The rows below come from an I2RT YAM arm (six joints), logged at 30 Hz.
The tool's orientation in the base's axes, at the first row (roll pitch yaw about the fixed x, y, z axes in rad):
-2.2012 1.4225 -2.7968
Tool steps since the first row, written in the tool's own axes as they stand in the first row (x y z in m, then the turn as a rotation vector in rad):
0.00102 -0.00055 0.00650 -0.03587 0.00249 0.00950
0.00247 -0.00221 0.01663 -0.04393 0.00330 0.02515
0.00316 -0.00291 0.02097 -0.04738 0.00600 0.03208
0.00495 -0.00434 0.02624 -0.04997 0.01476 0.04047
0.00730 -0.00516 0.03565 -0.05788 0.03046 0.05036
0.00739 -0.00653 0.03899 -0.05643 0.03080 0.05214
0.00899 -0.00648 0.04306 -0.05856 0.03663 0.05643
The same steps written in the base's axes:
0.00490 -0.00417 -0.00151 0.01417 -0.00151 0.03435
0.01210 -0.01131 -0.00363 0.02860 -0.00925 0.04086
0.01518 -0.01437 -0.00460 0.03627 -0.01075 0.04335
0.01848 -0.01861 -0.00666 0.04836 -0.00812 0.04414
0.02543 -0.02470 -0.00971 0.06626 -0.00035 0.04922
0.02740 -0.02771 -0.00993 0.06771 -0.00114 0.04759
0.03055 -0.03004 -0.01187 0.07476 0.00136 0.04863

